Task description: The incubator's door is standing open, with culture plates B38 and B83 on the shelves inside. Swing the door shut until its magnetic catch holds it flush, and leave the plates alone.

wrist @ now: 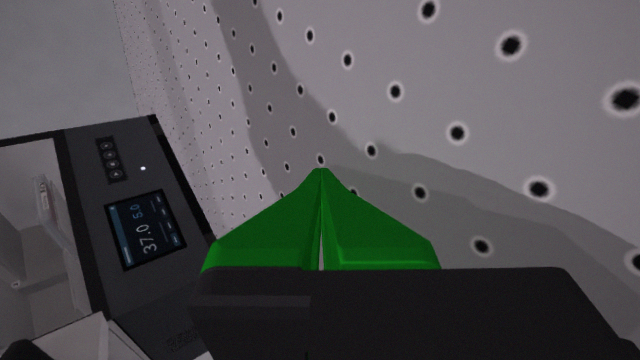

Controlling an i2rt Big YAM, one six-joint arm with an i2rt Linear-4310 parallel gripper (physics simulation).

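Places are measured from the arm's base along level axes (x right, y ahead, z up), in centimetres.
Pixels of known places: gripper, fingertip midpoint: (320, 179).
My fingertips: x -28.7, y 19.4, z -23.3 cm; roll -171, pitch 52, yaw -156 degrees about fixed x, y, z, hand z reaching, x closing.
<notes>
Ahead of a thing's pixels: the offset from my fingertips to its middle. "spot": to the spot under its first point. Level surfaces: height alone.
The incubator {spot: dx +11.2, dy +27.1, dz +9.1 cm} (145, 295) is at the left of the wrist view, with its dark front panel turned sideways. Its pale interior shows at the far left edge, not covered by the door. A clear plate {spot: dx +31.7, dy +29.0, dz +16.9 cm} (46, 200) with a small label stands on edge in this view inside; its code is too small to read, and I cannot tell the second plate. A pale, flat-sided piece at the bottom left may be part of the door; I cannot tell. My gripper (320, 179) is shut and empty, its green fingertips together, to the right of the incubator's panel.
A white perforated wall panel {dz -0.8 cm} (400, 40) fills the middle and right behind the fingers, with shadows across it. The incubator's display {spot: dx +19.6, dy +26.6, dz +6.7 cm} (145, 230) reads 37.0 and 5.0, beside a strip of round buttons {spot: dx +33.3, dy +25.9, dz +7.8 cm} (111, 160). A plain grey wall (55, 60) is at the upper left.
</notes>
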